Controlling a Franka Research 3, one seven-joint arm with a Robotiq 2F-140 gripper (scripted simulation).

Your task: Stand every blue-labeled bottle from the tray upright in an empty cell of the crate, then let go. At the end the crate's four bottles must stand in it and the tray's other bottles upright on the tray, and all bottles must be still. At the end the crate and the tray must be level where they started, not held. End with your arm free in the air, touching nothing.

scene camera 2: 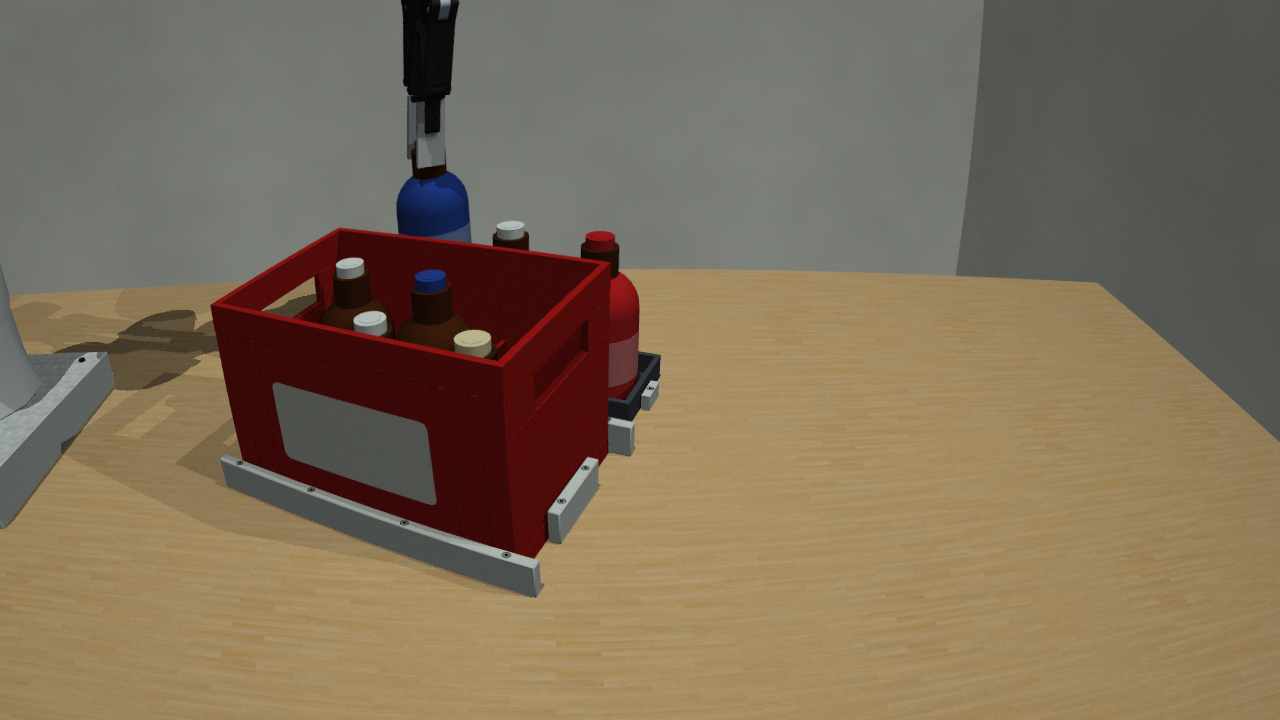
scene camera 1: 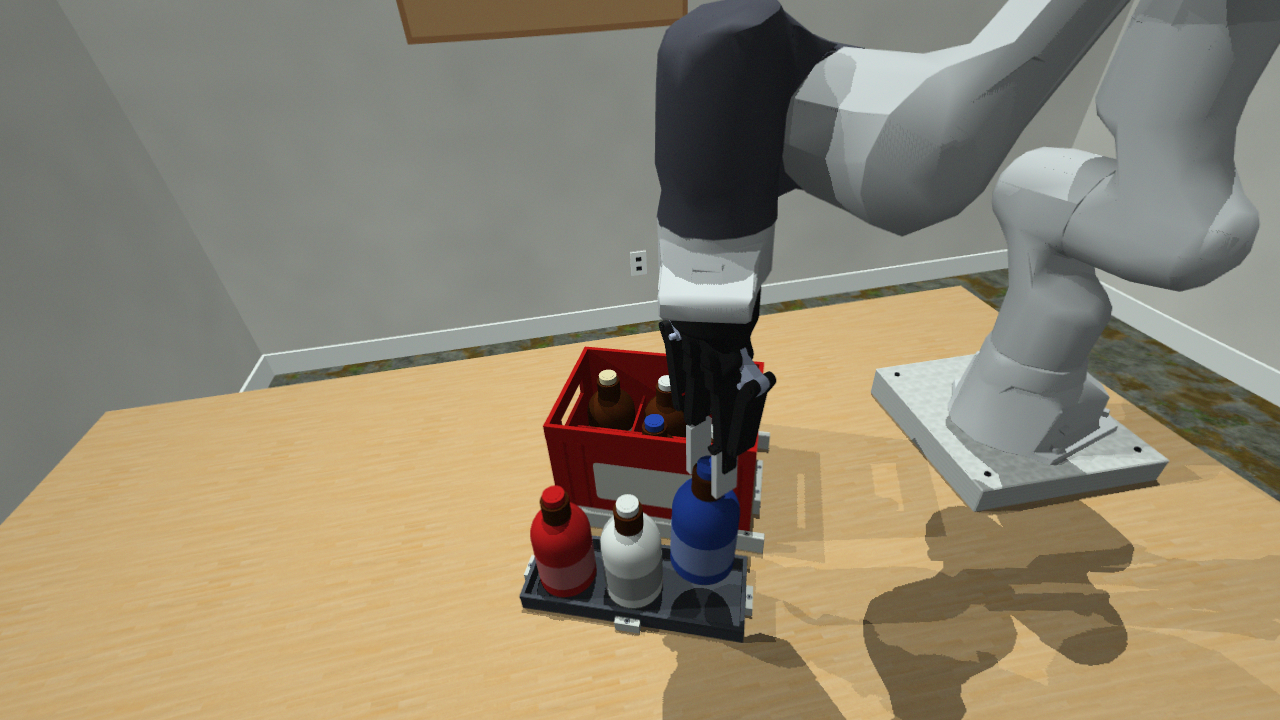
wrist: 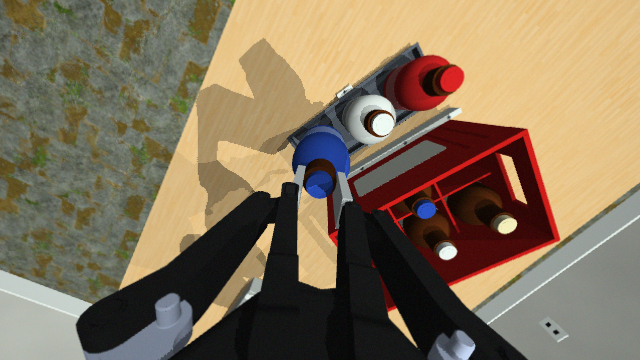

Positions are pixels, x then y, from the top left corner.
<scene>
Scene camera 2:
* gripper: 425, 161
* red crate: 481, 449
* red-labeled bottle: 599, 245
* blue-labeled bottle: 433, 203
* white-labeled bottle: 511, 234
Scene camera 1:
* gripper: 711, 478
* red-labeled bottle: 562, 543
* blue-labeled bottle: 704, 530
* white-labeled bottle: 630, 542
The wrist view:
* gripper: 319, 180
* red crate: 447, 158
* red-labeled bottle: 413, 86
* blue-labeled bottle: 322, 149
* white-labeled bottle: 370, 119
</scene>
